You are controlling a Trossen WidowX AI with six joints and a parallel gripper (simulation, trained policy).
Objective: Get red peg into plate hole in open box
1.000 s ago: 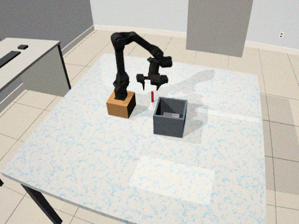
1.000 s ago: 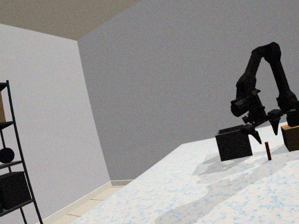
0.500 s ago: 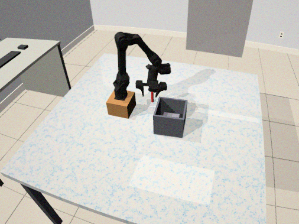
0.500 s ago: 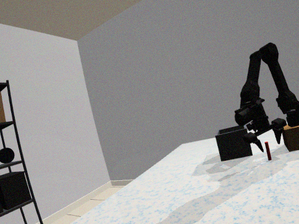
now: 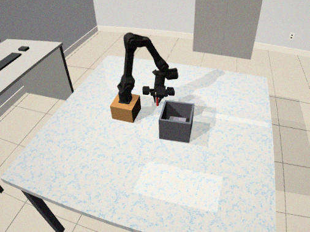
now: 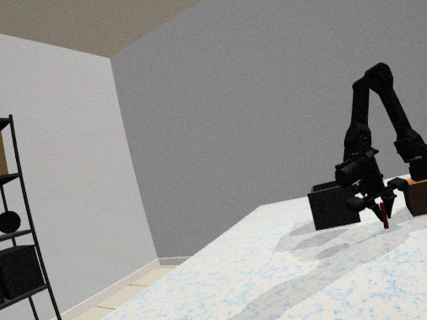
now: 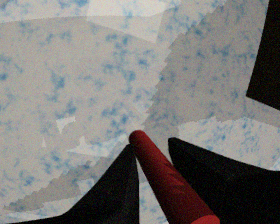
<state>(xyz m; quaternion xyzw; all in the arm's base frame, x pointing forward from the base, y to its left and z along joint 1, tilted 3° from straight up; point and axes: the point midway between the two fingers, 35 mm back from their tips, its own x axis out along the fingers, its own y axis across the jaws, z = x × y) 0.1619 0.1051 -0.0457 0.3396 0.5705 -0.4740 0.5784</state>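
Right now the plate is 150 mm ahead of my gripper tip, 180 mm to the right of it and 20 mm above it. Also, from my gripper tip: red peg (20 mm above).
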